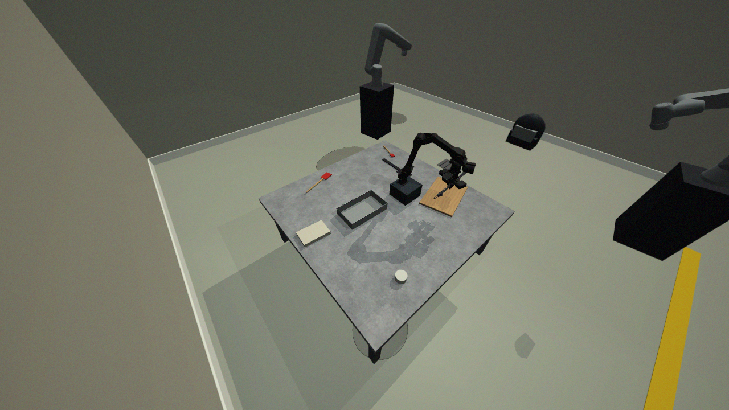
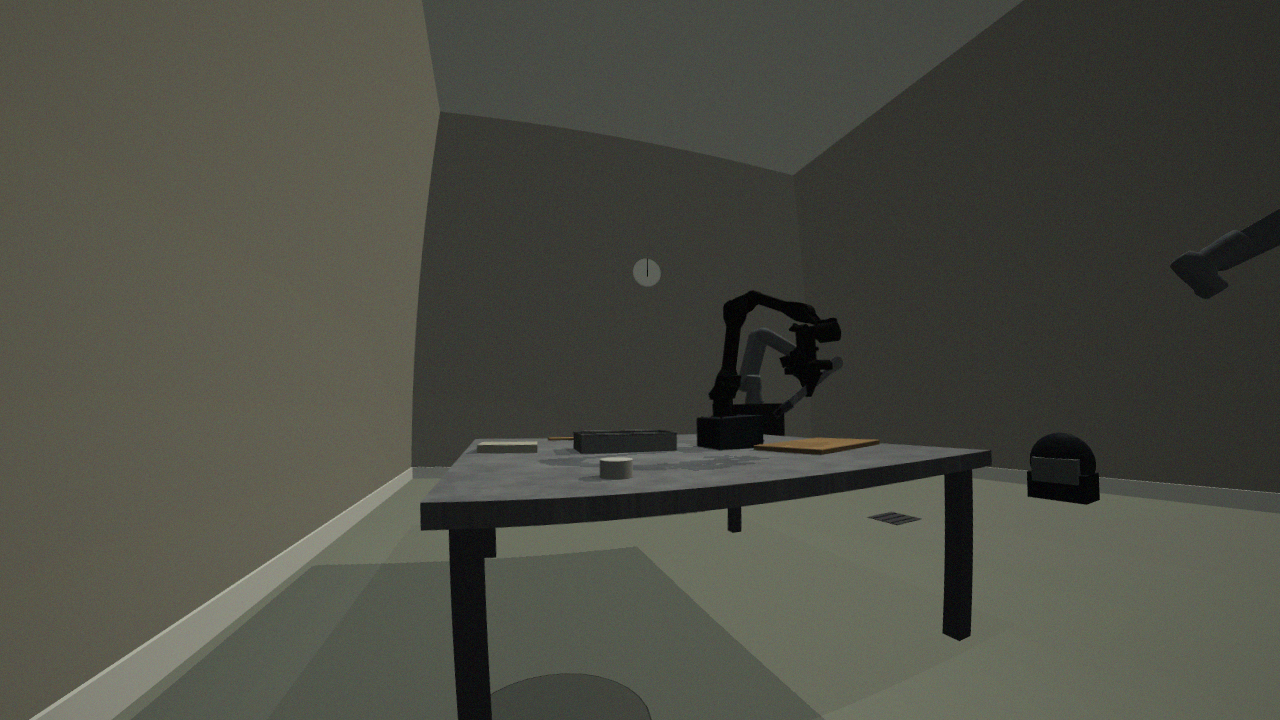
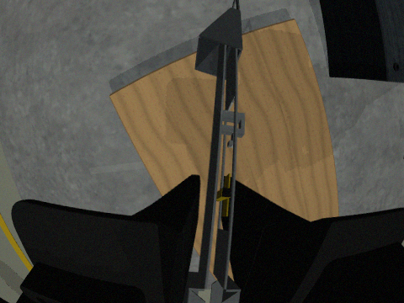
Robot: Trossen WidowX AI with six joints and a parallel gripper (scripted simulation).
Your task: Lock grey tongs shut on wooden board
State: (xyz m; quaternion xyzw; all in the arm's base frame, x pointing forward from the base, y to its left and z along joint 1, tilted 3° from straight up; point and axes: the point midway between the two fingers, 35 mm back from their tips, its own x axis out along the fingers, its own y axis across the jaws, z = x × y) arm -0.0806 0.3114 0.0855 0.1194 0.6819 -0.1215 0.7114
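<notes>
Right now the wooden board is 15 cm below my gripper tip, 10 cm behind it and 5 cm to the right of it. From my gripper tip the other things lie so: roasting tin: 42 cm ahead, 40 cm to the right, 13 cm below; then yellow piece: 2 cm above, 1 cm to the right; then dark bar: 50 cm to the right, 16 cm below, 15 cm behind.
</notes>
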